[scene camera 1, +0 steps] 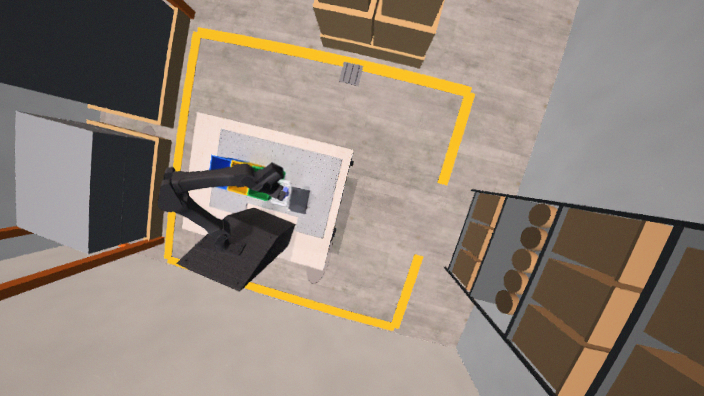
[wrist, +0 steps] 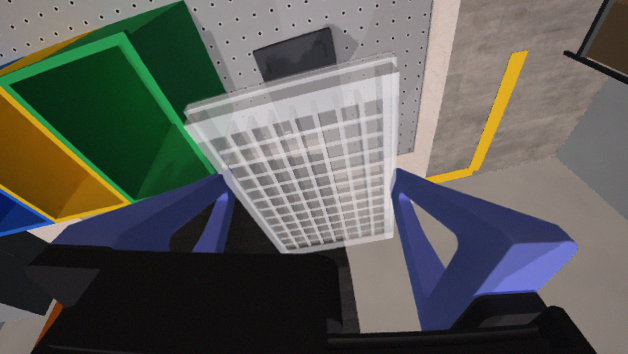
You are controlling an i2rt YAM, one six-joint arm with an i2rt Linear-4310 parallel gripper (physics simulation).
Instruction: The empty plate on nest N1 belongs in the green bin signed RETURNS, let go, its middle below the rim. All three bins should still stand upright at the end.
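Frame: origin at the arm's base, x ahead, y left, z up, level; centimetres.
Seen in the pictures: gripper, fingertip midpoint: [scene camera 1: 280, 190] [wrist: 313, 177]; arm's base, link origin: [scene camera 1: 222, 245].
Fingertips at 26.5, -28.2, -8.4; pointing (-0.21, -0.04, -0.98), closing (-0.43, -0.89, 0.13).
Pixels of each thing's middle, then the offset from my fingertips to it, as dx, dy, dz. Level surfaces: height alone.
- clear gridded plate, body centre: [wrist: 318, 189] [scene camera 1: 280, 192] -0.8, +0.1, +0.1
- green bin, body centre: [wrist: 156, 99] [scene camera 1: 267, 182] +3.1, +18.2, -21.5
- dark nest, body centre: [wrist: 305, 88] [scene camera 1: 298, 200] -9.3, +1.8, -29.8
- yellow bin, body centre: [wrist: 74, 124] [scene camera 1: 248, 177] +6.5, +30.8, -21.5
- blue bin, body centre: [wrist: 4, 147] [scene camera 1: 229, 172] +9.9, +43.4, -21.5
- perforated grey board, surface height: dz -30.5
My gripper [scene camera 1: 283, 192] [wrist: 313, 177] is shut on the clear gridded plate [scene camera 1: 280, 200] [wrist: 320, 145], one blue finger on each long side. The plate is held in the air, above and beside the green bin [scene camera 1: 259, 196] [wrist: 177, 55]. In the wrist view the bin is to the left and its opening shows; the plate's left edge overlaps the bin's right side. No RETURNS sign is readable. The dark nest [scene camera 1: 300, 200] [wrist: 297, 54] stands beyond the plate, with no plate on it.
The yellow bin [scene camera 1: 238, 190] [wrist: 47, 167] and the blue bin [scene camera 1: 220, 165] [wrist: 17, 212] stand upright in a row beside the green one. The bins and nest stand on a perforated grey board [scene camera 1: 320, 175] [wrist: 230, 30]. The arm passes over the bins in the scene view.
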